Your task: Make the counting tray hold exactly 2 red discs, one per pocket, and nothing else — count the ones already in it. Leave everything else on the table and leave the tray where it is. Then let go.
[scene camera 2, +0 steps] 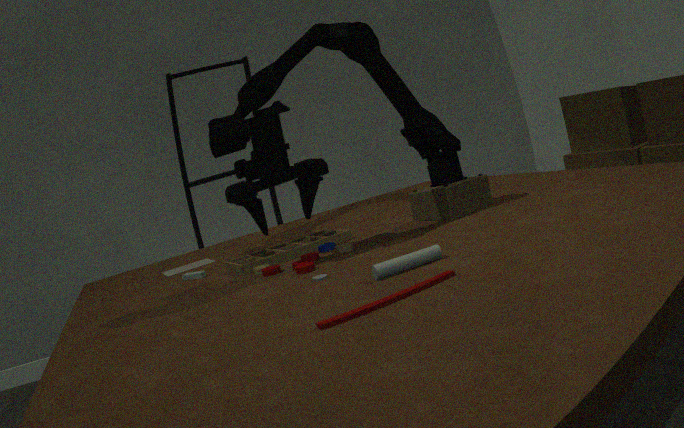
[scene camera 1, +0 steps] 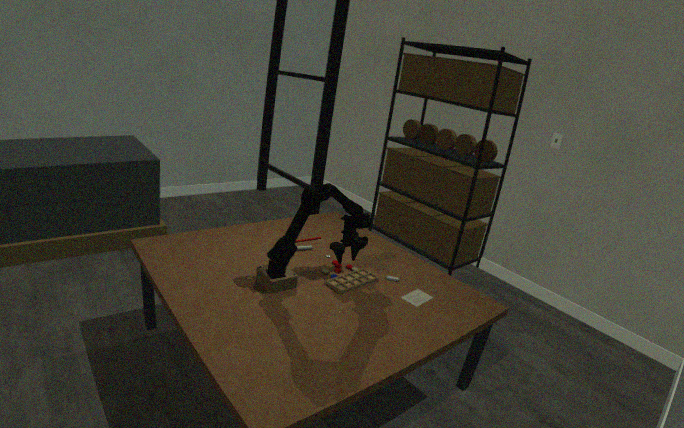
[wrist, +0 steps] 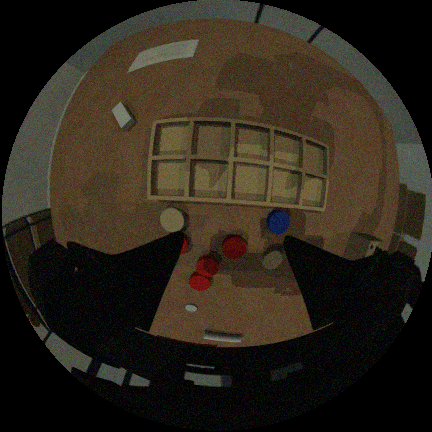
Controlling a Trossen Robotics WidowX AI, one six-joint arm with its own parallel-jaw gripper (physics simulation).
The gripper is open, holding nothing. Also in view: a counting tray. A red rod rests on the table. A grey flat plate sits on the table.
